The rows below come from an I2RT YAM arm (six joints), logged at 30 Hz.
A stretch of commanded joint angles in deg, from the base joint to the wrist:
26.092 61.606 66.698 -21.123 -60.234 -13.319
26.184 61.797 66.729 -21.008 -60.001 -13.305
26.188 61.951 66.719 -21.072 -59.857 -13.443
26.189 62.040 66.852 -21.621 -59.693 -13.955
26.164 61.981 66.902 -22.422 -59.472 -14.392
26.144 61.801 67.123 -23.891 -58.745 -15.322
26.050 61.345 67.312 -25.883 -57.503 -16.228
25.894 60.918 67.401 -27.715 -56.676 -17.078
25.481 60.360 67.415 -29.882 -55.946 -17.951
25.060 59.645 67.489 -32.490 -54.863 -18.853
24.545 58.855 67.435 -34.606 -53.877 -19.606
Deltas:
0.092 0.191 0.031 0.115 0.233 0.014
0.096 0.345 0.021 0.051 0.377 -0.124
0.097 0.434 0.154 -0.498 0.541 -0.636
0.072 0.375 0.204 -1.299 0.762 -1.073
0.052 0.195 0.425 -2.768 1.489 -2.003
-0.042 -0.261 0.614 -4.760 2.731 -2.909
-0.198 -0.688 0.703 -6.592 3.558 -3.759
-0.611 -1.246 0.717 -8.759 4.288 -4.632
-1.032 -1.961 0.791 -11.367 5.371 -5.534
-1.547 -2.751 0.737 -13.483 6.357 -6.287

